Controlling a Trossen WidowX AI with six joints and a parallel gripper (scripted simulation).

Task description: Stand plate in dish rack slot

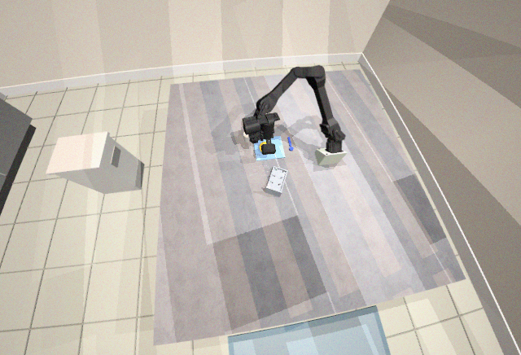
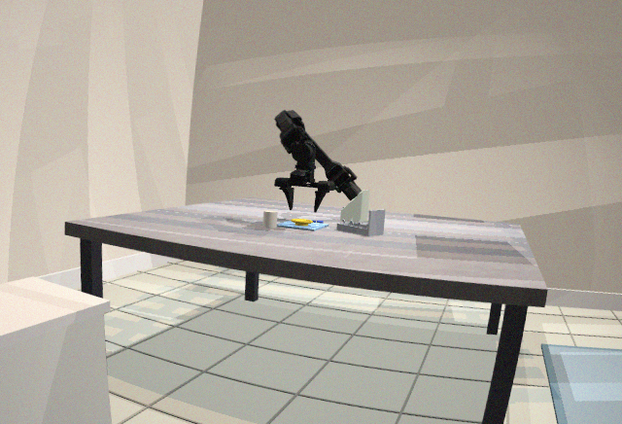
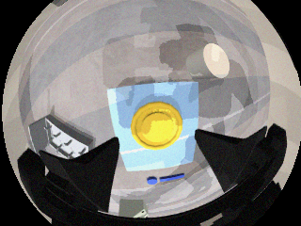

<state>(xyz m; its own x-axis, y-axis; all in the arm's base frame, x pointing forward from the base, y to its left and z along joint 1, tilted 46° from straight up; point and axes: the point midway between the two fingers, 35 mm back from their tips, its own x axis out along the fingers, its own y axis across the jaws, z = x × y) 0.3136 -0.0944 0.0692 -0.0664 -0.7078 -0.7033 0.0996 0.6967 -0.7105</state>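
Right now my gripper tip is 40 mm above the yellow plate. From my gripper tip the other things lie so: light blue mat: 20 mm behind, 50 mm below; blue spoon: 140 mm behind, 50 mm below; white cup: 80 mm ahead, 80 mm to the right, 30 mm below.
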